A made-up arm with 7 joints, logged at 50 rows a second.
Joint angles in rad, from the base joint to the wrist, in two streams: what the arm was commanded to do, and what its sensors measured. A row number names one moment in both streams.
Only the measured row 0 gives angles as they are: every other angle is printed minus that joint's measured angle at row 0.
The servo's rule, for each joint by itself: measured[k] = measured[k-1] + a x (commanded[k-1-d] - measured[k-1]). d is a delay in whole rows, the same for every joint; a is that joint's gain. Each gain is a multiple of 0.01, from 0.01 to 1. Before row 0 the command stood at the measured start. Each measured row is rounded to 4 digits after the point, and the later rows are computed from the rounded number. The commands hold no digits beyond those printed.
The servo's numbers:
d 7
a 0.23 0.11 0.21 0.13 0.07 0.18 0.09
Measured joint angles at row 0: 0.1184, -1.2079, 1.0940, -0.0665, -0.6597, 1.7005, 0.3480
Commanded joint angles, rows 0 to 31: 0.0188, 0.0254, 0.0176, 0.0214, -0.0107, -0.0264, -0.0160; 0.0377, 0.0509, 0.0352, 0.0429, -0.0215, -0.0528, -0.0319; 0.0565, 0.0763, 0.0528, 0.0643, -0.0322, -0.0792, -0.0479; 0.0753, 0.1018, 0.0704, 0.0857, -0.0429, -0.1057, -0.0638; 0.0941, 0.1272, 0.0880, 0.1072, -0.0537, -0.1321, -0.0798; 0.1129, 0.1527, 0.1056, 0.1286, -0.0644, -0.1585, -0.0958; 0.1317, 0.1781, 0.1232, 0.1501, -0.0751, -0.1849, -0.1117; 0.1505, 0.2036, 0.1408, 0.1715, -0.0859, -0.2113, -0.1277; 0.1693, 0.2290, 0.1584, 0.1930, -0.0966, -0.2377, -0.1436; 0.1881, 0.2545, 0.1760, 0.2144, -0.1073, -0.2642, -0.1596; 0.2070, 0.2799, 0.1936, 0.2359, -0.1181, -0.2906, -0.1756; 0.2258, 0.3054, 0.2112, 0.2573, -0.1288, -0.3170, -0.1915; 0.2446, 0.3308, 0.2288, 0.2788, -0.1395, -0.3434, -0.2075; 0.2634, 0.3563, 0.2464, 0.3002, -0.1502, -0.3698, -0.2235; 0.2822, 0.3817, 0.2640, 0.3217, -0.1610, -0.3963, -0.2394; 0.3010, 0.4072, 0.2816, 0.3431, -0.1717, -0.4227, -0.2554; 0.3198, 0.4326, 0.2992, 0.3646, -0.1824, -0.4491, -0.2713; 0.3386, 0.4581, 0.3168, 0.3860, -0.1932, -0.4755, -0.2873; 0.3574, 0.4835, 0.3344, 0.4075, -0.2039, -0.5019, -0.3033; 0.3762, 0.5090, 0.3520, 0.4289, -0.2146, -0.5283, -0.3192; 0.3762, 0.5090, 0.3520, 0.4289, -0.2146, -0.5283, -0.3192; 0.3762, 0.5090, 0.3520, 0.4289, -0.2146, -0.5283, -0.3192; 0.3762, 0.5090, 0.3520, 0.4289, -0.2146, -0.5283, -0.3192; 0.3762, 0.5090, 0.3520, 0.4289, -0.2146, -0.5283, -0.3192; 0.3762, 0.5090, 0.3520, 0.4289, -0.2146, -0.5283, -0.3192; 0.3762, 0.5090, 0.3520, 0.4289, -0.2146, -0.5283, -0.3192; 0.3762, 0.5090, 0.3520, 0.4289, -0.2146, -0.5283, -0.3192; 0.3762, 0.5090, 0.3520, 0.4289, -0.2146, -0.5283, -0.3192; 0.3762, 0.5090, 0.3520, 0.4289, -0.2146, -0.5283, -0.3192; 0.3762, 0.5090, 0.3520, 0.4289, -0.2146, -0.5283, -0.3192; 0.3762, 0.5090, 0.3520, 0.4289, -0.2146, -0.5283, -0.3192; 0.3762, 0.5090, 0.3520, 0.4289, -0.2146, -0.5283, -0.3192
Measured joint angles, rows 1 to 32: 0.0000, 0.0000, 0.0000, 0.0000, 0.0000, 0.0000, 0.0000; 0.0000, 0.0000, 0.0000, 0.0000, 0.0000, 0.0000, 0.0000; 0.0000, 0.0000, 0.0000, 0.0000, 0.0000, 0.0000, 0.0000; 0.0000, 0.0000, 0.0000, 0.0000, 0.0000, 0.0000, 0.0000; 0.0000, 0.0000, 0.0000, 0.0000, 0.0000, 0.0000, 0.0000; 0.0000, 0.0000, 0.0000, 0.0000, 0.0000, 0.0000, 0.0000; 0.0000, 0.0000, 0.0000, 0.0000, 0.0000, 0.0000, 0.0000; 0.0043, 0.0028, 0.0037, 0.0028, -0.0007, -0.0048, -0.0014; 0.0120, 0.0081, 0.0103, 0.0080, -0.0022, -0.0134, -0.0041; 0.0222, 0.0156, 0.0192, 0.0153, -0.0043, -0.0252, -0.0080; 0.0344, 0.0251, 0.0300, 0.0245, -0.0070, -0.0397, -0.0130; 0.0481, 0.0363, 0.0422, 0.0353, -0.0103, -0.0563, -0.0190; 0.0630, 0.0491, 0.0555, 0.0474, -0.0141, -0.0747, -0.0259; 0.0788, 0.0633, 0.0697, 0.0608, -0.0184, -0.0945, -0.0336; 0.0953, 0.0787, 0.0846, 0.0752, -0.0231, -0.1155, -0.0421; 0.1123, 0.0952, 0.1001, 0.0905, -0.0282, -0.1375, -0.0512; 0.1297, 0.1127, 0.1160, 0.1066, -0.0337, -0.1603, -0.0610; 0.1475, 0.1311, 0.1323, 0.1234, -0.0396, -0.1838, -0.0713; 0.1655, 0.1503, 0.1489, 0.1408, -0.0458, -0.2078, -0.0821; 0.1837, 0.1702, 0.1657, 0.1587, -0.0524, -0.2322, -0.0934; 0.2020, 0.1907, 0.1826, 0.1771, -0.0592, -0.2570, -0.1051; 0.2204, 0.2117, 0.1997, 0.1959, -0.0663, -0.2821, -0.1172; 0.2389, 0.2332, 0.2169, 0.2150, -0.0737, -0.3074, -0.1296; 0.2575, 0.2551, 0.2342, 0.2344, -0.0813, -0.3329, -0.1424; 0.2762, 0.2774, 0.2515, 0.2541, -0.0891, -0.3586, -0.1554; 0.2949, 0.3001, 0.2689, 0.2740, -0.0971, -0.3844, -0.1687; 0.3136, 0.3231, 0.2864, 0.2941, -0.1053, -0.4103, -0.1822; 0.3280, 0.3435, 0.3002, 0.3116, -0.1130, -0.4315, -0.1945; 0.3391, 0.3617, 0.3111, 0.3268, -0.1201, -0.4489, -0.2057; 0.3476, 0.3779, 0.3197, 0.3401, -0.1267, -0.4632, -0.2159; 0.3542, 0.3923, 0.3265, 0.3516, -0.1329, -0.4749, -0.2252; 0.3593, 0.4051, 0.3319, 0.3616, -0.1386, -0.4845, -0.2337
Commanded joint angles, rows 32 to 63: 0.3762, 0.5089, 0.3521, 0.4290, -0.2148, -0.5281, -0.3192; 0.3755, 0.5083, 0.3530, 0.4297, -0.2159, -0.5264, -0.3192; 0.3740, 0.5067, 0.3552, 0.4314, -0.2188, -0.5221, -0.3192; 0.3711, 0.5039, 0.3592, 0.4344, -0.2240, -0.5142, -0.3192; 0.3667, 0.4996, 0.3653, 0.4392, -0.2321, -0.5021, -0.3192; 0.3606, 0.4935, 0.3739, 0.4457, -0.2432, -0.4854, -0.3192; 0.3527, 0.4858, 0.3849, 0.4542, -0.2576, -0.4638, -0.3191; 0.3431, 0.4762, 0.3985, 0.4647, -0.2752, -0.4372, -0.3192; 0.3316, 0.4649, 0.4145, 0.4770, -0.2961, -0.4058, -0.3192; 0.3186, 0.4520, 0.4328, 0.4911, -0.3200, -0.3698, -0.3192; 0.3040, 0.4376, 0.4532, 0.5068, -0.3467, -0.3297, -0.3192; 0.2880, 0.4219, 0.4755, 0.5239, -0.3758, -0.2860, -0.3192; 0.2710, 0.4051, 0.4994, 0.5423, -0.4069, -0.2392, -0.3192; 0.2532, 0.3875, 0.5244, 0.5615, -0.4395, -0.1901, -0.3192; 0.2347, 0.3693, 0.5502, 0.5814, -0.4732, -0.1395, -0.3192; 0.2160, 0.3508, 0.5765, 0.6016, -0.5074, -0.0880, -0.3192; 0.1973, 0.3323, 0.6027, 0.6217, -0.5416, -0.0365, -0.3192; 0.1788, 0.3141, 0.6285, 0.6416, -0.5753, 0.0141, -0.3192; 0.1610, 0.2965, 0.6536, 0.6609, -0.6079, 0.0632, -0.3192; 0.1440, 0.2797, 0.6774, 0.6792, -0.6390, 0.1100, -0.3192; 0.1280, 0.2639, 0.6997, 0.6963, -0.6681, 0.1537, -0.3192; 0.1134, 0.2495, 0.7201, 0.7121, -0.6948, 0.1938, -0.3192; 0.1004, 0.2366, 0.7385, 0.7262, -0.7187, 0.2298, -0.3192; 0.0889, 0.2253, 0.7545, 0.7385, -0.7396, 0.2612, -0.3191; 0.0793, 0.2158, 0.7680, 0.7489, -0.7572, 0.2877, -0.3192; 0.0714, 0.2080, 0.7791, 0.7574, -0.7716, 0.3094, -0.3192; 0.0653, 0.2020, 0.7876, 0.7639, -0.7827, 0.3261, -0.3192; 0.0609, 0.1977, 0.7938, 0.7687, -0.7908, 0.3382, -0.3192; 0.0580, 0.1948, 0.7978, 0.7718, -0.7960, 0.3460, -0.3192; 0.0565, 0.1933, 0.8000, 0.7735, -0.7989, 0.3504, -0.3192; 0.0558, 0.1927, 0.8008, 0.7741, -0.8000, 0.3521, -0.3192; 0.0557, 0.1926, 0.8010, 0.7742, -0.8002, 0.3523, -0.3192
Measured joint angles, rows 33 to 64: 0.3632, 0.4165, 0.3361, 0.3703, -0.1439, -0.4924, -0.2414; 0.3662, 0.4267, 0.3394, 0.3779, -0.1488, -0.4989, -0.2484; 0.3685, 0.4358, 0.3420, 0.3845, -0.1534, -0.5042, -0.2548; 0.3703, 0.4439, 0.3441, 0.3903, -0.1577, -0.5085, -0.2606; 0.3717, 0.4511, 0.3458, 0.3953, -0.1617, -0.5121, -0.2659; 0.3727, 0.4575, 0.3471, 0.3997, -0.1654, -0.5150, -0.2707; 0.3735, 0.4632, 0.3481, 0.4035, -0.1688, -0.5174, -0.2751; 0.3741, 0.4682, 0.3489, 0.4068, -0.1720, -0.5193, -0.2791; 0.3744, 0.4726, 0.3498, 0.4098, -0.1751, -0.5206, -0.2827; 0.3743, 0.4764, 0.3509, 0.4126, -0.1782, -0.5209, -0.2860; 0.3736, 0.4794, 0.3526, 0.4154, -0.1814, -0.5197, -0.2890; 0.3720, 0.4816, 0.3553, 0.4185, -0.1849, -0.5165, -0.2917; 0.3694, 0.4829, 0.3592, 0.4220, -0.1890, -0.5109, -0.2942; 0.3656, 0.4832, 0.3646, 0.4262, -0.1938, -0.5024, -0.2964; 0.3604, 0.4824, 0.3717, 0.4312, -0.1995, -0.4907, -0.2985; 0.3538, 0.4805, 0.3807, 0.4372, -0.2063, -0.4754, -0.3004; 0.3457, 0.4774, 0.3916, 0.4442, -0.2143, -0.4564, -0.3021; 0.3361, 0.4730, 0.4045, 0.4523, -0.2236, -0.4336, -0.3036; 0.3250, 0.4674, 0.4194, 0.4616, -0.2343, -0.4070, -0.3050; 0.3126, 0.4605, 0.4362, 0.4721, -0.2464, -0.3768, -0.3063; 0.2989, 0.4525, 0.4547, 0.4837, -0.2599, -0.3432, -0.3075; 0.2841, 0.4433, 0.4748, 0.4964, -0.2748, -0.3065, -0.3086; 0.2684, 0.4331, 0.4962, 0.5101, -0.2911, -0.2672, -0.3096; 0.2520, 0.4220, 0.5186, 0.5246, -0.3086, -0.2257, -0.3105; 0.2352, 0.4101, 0.5417, 0.5398, -0.3273, -0.1825, -0.3113; 0.2181, 0.3976, 0.5652, 0.5555, -0.3469, -0.1383, -0.3120; 0.2011, 0.3846, 0.5888, 0.5716, -0.3673, -0.0936, -0.3126; 0.1843, 0.3713, 0.6121, 0.5878, -0.3884, -0.0491, -0.3132; 0.1680, 0.3579, 0.6348, 0.6040, -0.4098, -0.0054, -0.3137; 0.1525, 0.3446, 0.6566, 0.6199, -0.4314, 0.0369, -0.3142; 0.1379, 0.3315, 0.6772, 0.6353, -0.4530, 0.0773, -0.3146; 0.1244, 0.3188, 0.6963, 0.6501, -0.4743, 0.1152, -0.3150
